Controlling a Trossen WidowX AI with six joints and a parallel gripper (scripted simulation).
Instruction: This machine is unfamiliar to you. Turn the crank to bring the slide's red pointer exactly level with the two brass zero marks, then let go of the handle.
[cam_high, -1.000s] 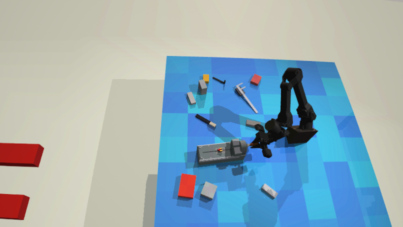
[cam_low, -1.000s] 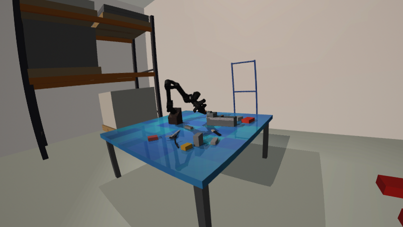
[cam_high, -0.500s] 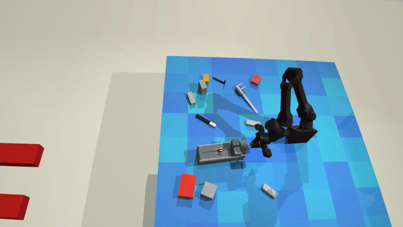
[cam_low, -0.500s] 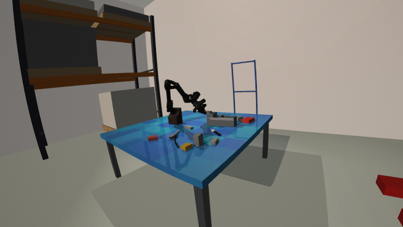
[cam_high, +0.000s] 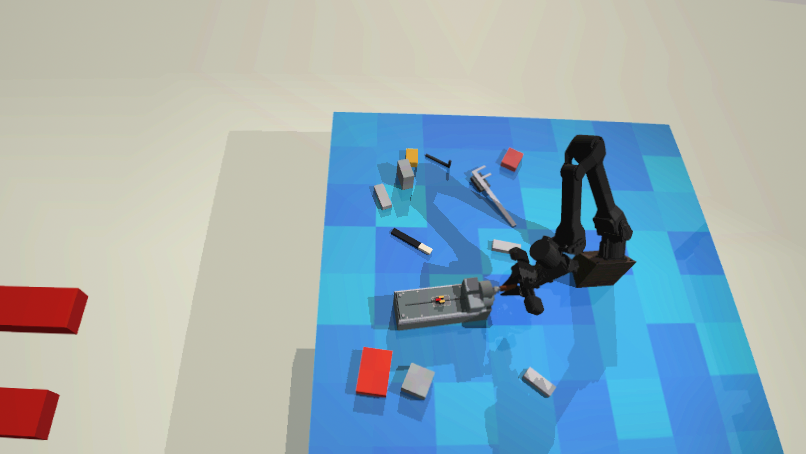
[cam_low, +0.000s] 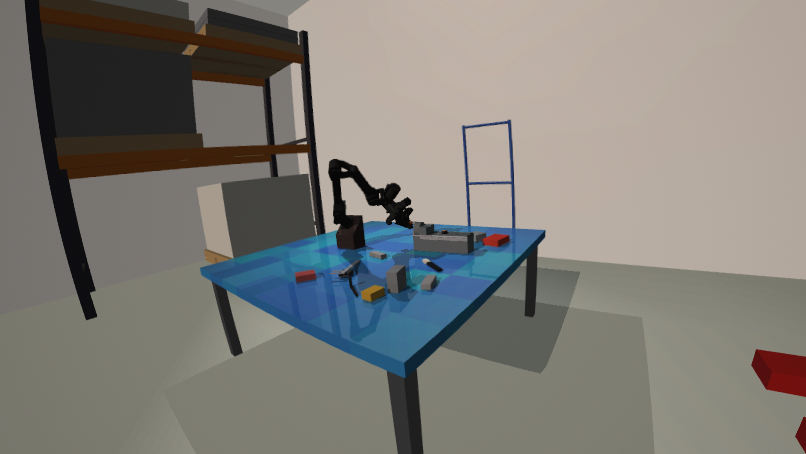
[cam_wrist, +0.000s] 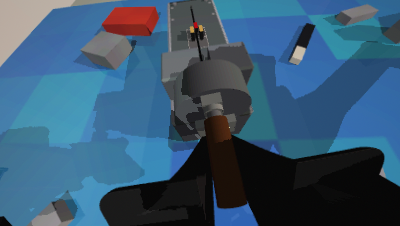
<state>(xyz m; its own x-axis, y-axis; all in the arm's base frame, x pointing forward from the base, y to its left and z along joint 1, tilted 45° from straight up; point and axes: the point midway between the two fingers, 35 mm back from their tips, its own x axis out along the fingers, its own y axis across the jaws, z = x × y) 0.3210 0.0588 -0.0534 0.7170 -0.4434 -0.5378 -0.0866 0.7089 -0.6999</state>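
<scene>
Right now the brown crank handle is 30 mm above my gripper tip and 20 mm behind it. The rest, counted from my gripper tip: red block (530 mm to the right, 150 mm behind, 80 mm below); red pointer (170 mm ahead, 10 mm to the left, 10 mm below); black key (520 mm to the right, 90 mm ahead, 80 mm below).
</scene>
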